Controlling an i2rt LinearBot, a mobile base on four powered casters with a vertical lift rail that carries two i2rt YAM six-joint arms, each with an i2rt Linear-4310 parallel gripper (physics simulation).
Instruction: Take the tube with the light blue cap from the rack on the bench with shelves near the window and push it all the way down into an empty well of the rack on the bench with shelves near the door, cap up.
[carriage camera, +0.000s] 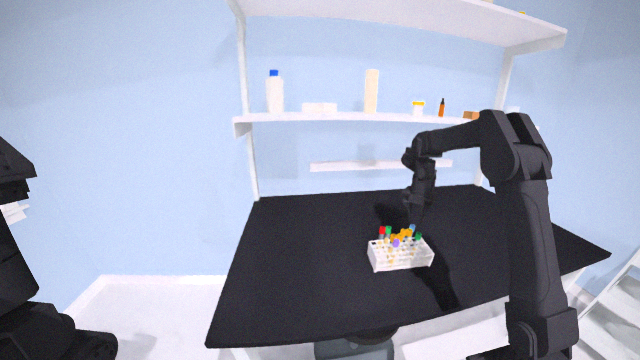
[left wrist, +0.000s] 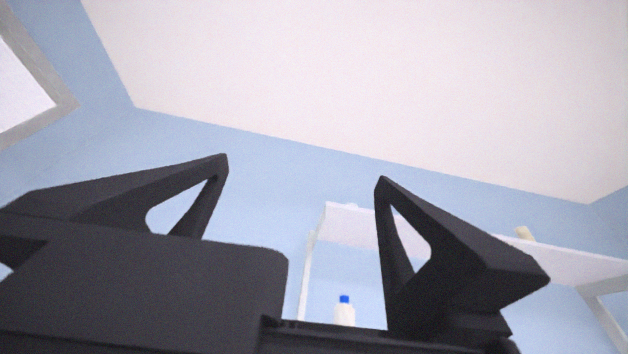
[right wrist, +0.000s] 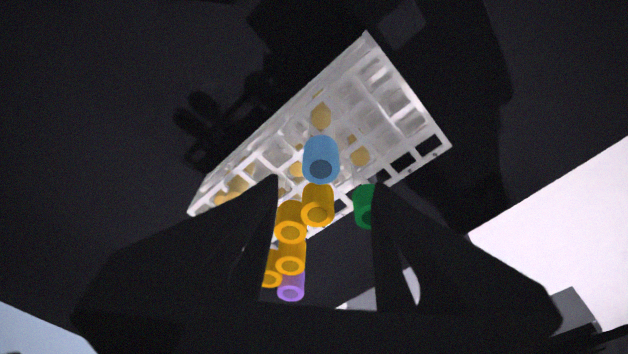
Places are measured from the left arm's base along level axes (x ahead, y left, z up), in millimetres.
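Pixels of known places: left gripper, fingertip midpoint: (left wrist: 303, 172); right gripper, fingertip midpoint: (carriage camera: 415, 219) (right wrist: 325, 190).
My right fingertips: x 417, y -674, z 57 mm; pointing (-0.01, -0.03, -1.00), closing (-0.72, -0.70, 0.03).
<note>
Behind a point stands the place of what it marks.
The tube with the light blue cap (carriage camera: 412, 227) @(x 408, y -665, z 32 mm) (right wrist: 320, 157) @(x 420, y -673, z 33 mm) stands cap up in the white rack (carriage camera: 372, 257) @(x 375, y -527, z -56 mm) (right wrist: 364, 45) @(x 426, y -718, z -56 mm), at the rack's back right in the carriage view. My right gripper (carriage camera: 414, 221) @(x 417, y -674, z 57 mm) (right wrist: 325, 190) @(x 417, y -674, z 57 mm) points down just over this cap, its fingers partly open with nothing gripped. In the right wrist view the cap shows between and slightly beyond the fingertips; whether a finger touches it I cannot tell. My left gripper (left wrist: 303, 172) @(x 44, y 7, z 440 mm) is wide open and empty, facing the wall and ceiling. The other bench's rack does not show.
Orange caps (carriage camera: 402, 235) (right wrist: 317, 205), a dark green cap (carriage camera: 418, 236) @(x 363, y -664, z 29 mm) (right wrist: 363, 205) @(x 381, y -670, z 32 mm) and a purple cap (carriage camera: 396, 243) @(x 342, y -580, z 28 mm) (right wrist: 291, 287) @(x 355, y -589, z 33 mm) stand close by. A red cap (carriage camera: 382, 230) @(x 406, y -558, z 30 mm) is at the rack's left. Shelves (carriage camera: 350, 117) @(x 623, y -477, z 361 mm) with bottles rise behind the black bench (carriage camera: 295, 280) @(x 325, y -277, z -86 mm).
</note>
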